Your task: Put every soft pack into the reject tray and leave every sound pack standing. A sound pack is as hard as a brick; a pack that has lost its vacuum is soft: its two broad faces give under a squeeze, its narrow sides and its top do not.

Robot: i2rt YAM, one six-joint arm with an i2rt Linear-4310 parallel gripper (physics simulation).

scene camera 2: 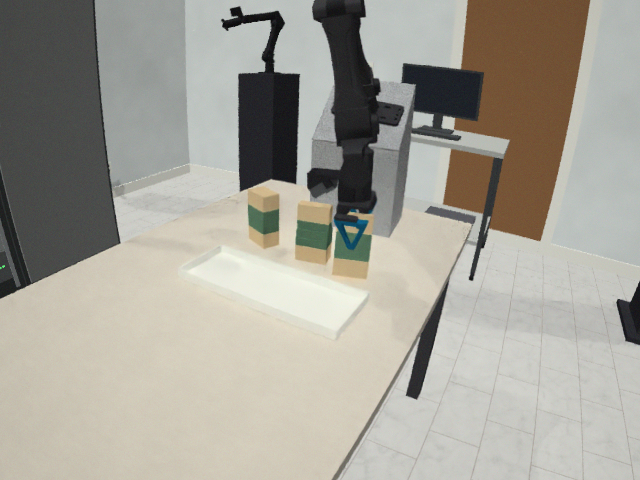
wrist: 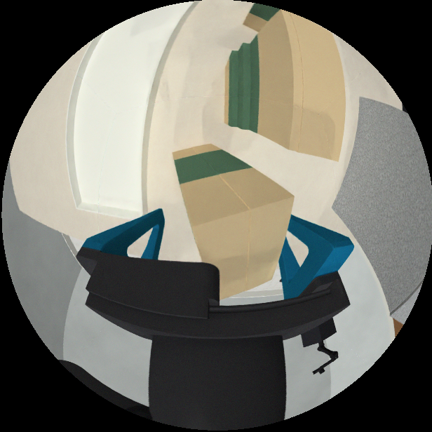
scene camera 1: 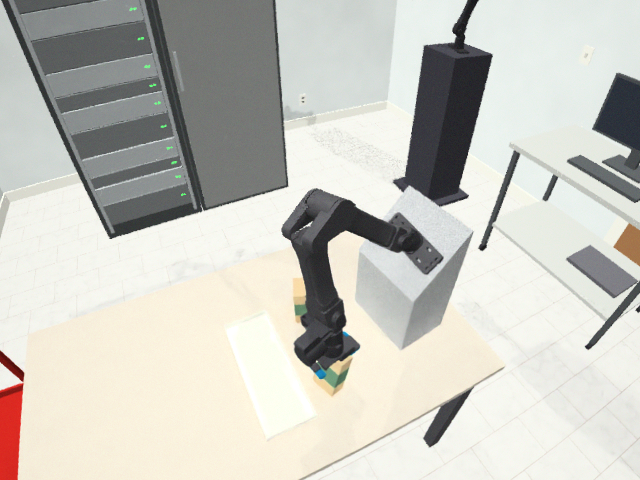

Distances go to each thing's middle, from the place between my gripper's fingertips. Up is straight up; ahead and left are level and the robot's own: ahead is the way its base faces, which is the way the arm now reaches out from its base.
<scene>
Right now the white reject tray (scene camera 2: 317, 304) is 17 cm ahead of my hand, 12 cm to the right of it and 7 cm below it.
</scene>
